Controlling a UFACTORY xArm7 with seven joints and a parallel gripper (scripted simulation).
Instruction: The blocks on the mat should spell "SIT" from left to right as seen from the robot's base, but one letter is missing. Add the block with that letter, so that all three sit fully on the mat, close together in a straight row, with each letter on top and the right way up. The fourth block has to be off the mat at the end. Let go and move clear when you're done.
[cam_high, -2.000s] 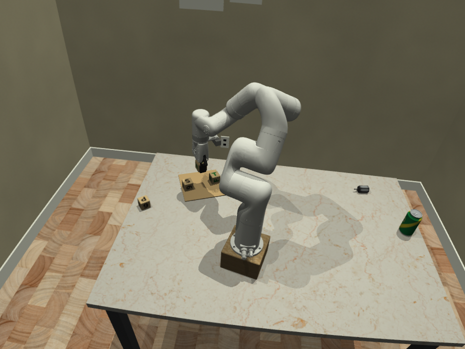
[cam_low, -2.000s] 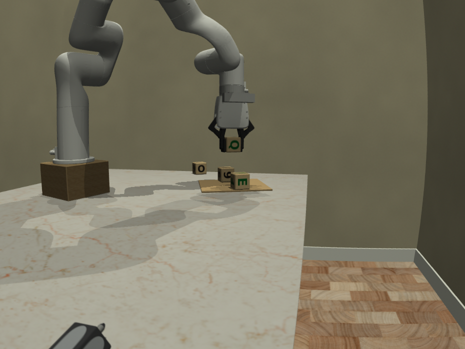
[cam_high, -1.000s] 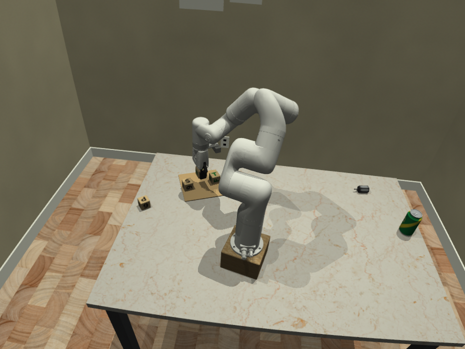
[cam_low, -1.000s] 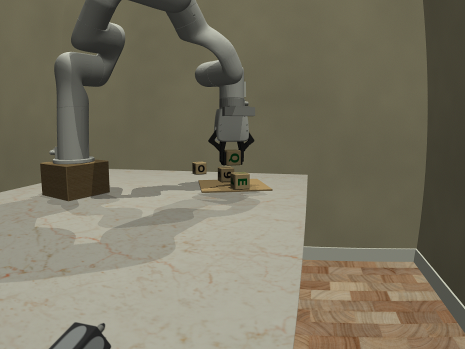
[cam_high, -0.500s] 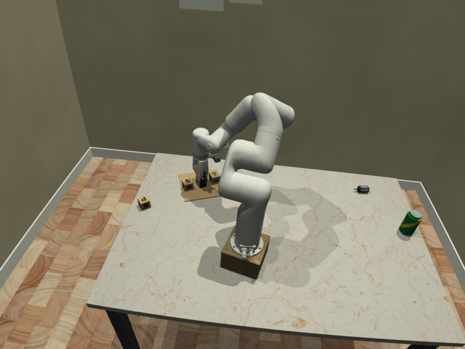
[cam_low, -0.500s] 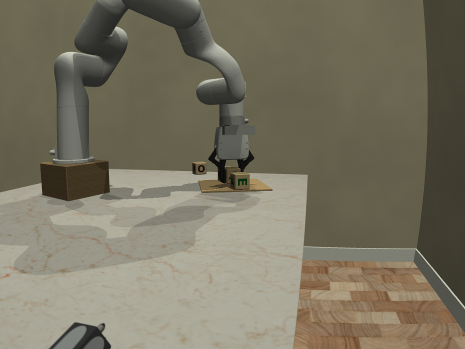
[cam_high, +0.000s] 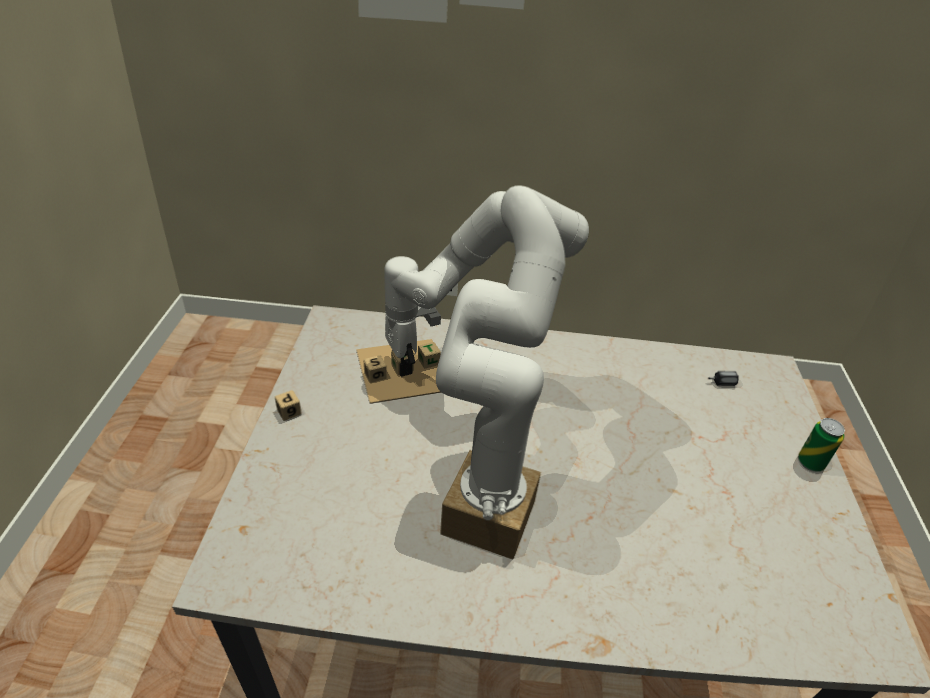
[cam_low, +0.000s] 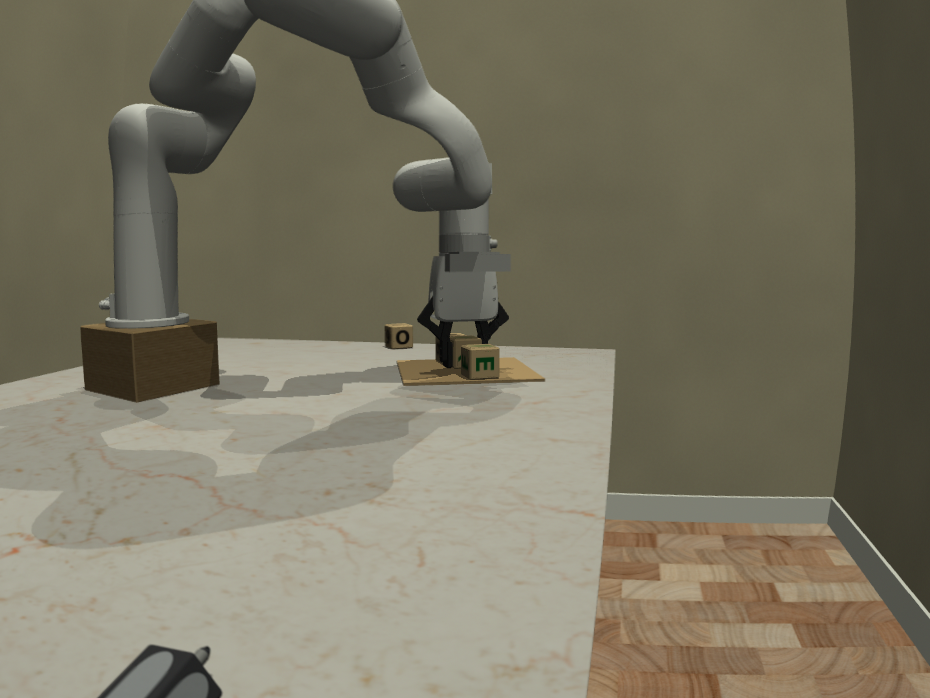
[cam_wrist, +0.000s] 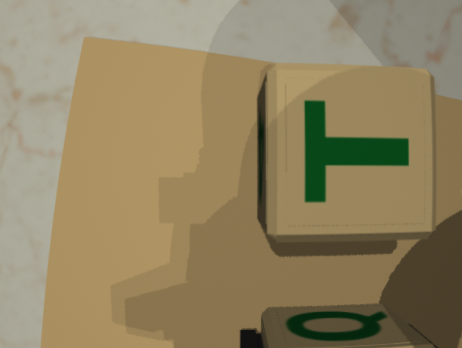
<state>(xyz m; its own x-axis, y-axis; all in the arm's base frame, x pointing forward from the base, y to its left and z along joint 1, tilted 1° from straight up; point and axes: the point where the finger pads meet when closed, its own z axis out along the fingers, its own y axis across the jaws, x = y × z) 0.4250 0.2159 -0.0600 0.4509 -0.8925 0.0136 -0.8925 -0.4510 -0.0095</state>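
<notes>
The tan mat is 20 mm below my hand. The rest, counted from my hand: T block 60 mm to the right, 30 mm ahead; black object 820 mm to the right, 20 mm ahead, 10 mm below; green can 970 mm to the right, 240 mm behind, 40 mm above.
</notes>
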